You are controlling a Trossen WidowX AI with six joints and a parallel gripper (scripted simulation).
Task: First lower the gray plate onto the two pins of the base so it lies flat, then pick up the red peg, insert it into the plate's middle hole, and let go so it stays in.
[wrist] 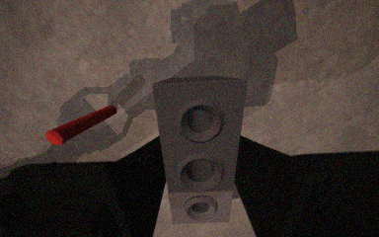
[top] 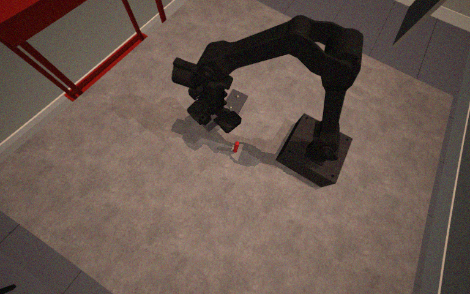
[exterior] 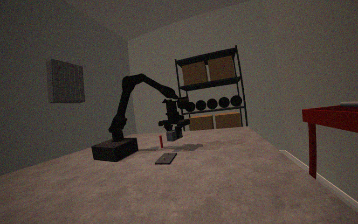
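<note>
Right now my gripper tip is 130 mm to the left of the flat dark base and 60 mm above it. The rest, counted from my gripper tip: gray plate: 30 mm above; then red peg: 110 mm behind, 40 mm to the left, 30 mm below.
</note>
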